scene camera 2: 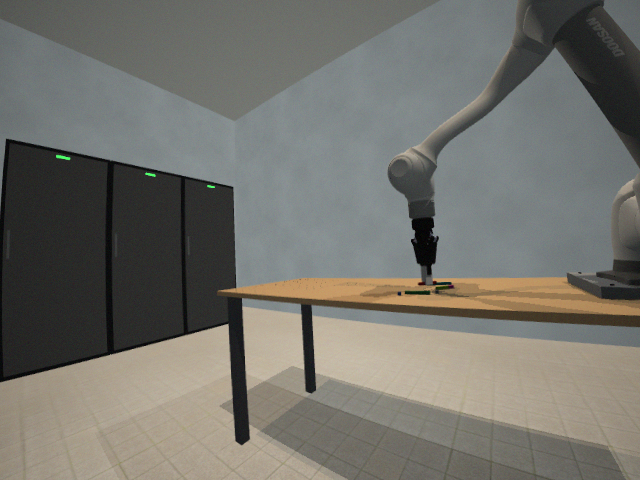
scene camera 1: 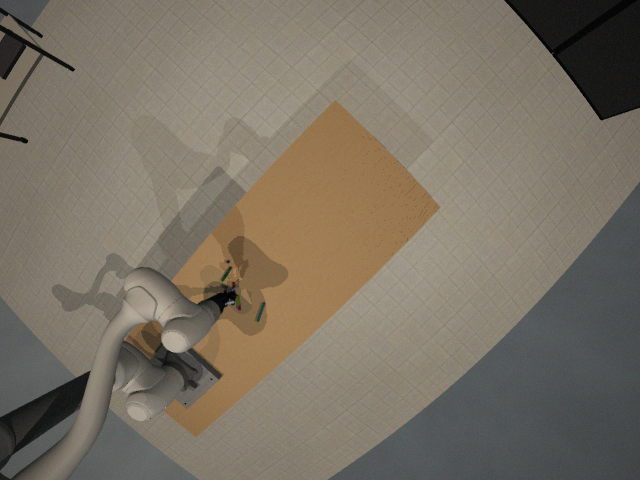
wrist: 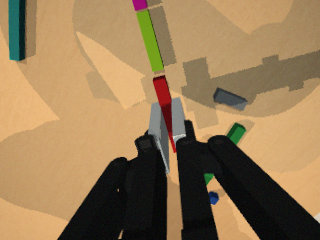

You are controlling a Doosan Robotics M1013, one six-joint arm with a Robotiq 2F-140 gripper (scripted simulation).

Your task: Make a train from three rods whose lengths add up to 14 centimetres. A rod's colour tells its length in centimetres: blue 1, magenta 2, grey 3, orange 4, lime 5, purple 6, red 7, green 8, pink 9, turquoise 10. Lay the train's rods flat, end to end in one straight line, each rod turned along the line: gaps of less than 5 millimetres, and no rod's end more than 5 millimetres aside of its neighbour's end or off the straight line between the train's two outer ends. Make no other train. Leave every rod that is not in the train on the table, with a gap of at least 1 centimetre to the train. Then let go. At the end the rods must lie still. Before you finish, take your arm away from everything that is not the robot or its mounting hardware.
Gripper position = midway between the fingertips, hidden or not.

I see my gripper [scene camera 2: 427, 284].
My gripper shows as well in the wrist view [wrist: 169, 113].
